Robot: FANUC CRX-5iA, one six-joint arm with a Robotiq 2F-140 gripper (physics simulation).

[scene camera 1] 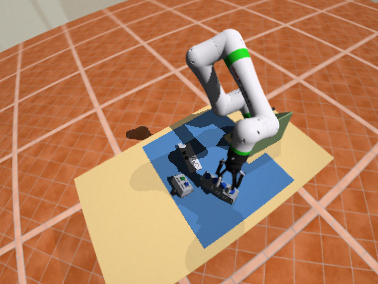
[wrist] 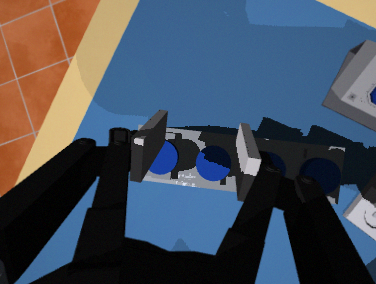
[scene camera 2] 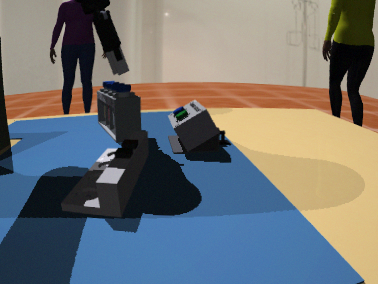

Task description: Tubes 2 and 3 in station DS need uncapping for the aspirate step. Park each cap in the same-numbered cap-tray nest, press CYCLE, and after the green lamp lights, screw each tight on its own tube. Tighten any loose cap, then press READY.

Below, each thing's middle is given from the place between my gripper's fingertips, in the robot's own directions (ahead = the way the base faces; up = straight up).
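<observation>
Position of my gripper: 100 mm above the grey button box (scene camera 2: 196, 132), 180 mm to the left of it and 190 mm short of it.
</observation>
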